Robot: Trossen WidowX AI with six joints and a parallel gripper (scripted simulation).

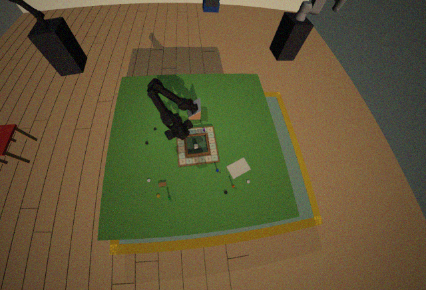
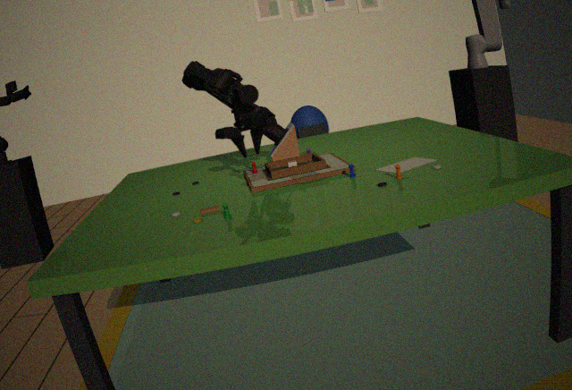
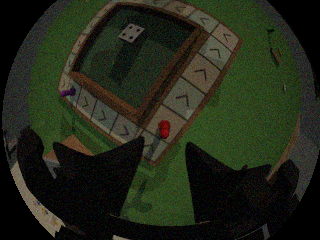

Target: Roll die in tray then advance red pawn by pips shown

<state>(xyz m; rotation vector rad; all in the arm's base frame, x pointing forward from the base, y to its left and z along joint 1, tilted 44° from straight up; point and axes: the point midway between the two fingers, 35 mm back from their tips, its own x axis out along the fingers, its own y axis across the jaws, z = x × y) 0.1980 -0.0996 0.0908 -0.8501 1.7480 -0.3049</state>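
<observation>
The red pawn is 40 mm below my gripper tip. From my gripper tip the other things lie so: purple pawn: 180 mm to the left, 40 mm below, 30 mm behind; then green tray: 110 mm to the left, 70 mm ahead, 60 mm below; then white die: 100 mm to the left, 90 mm ahead, 40 mm below.
</observation>
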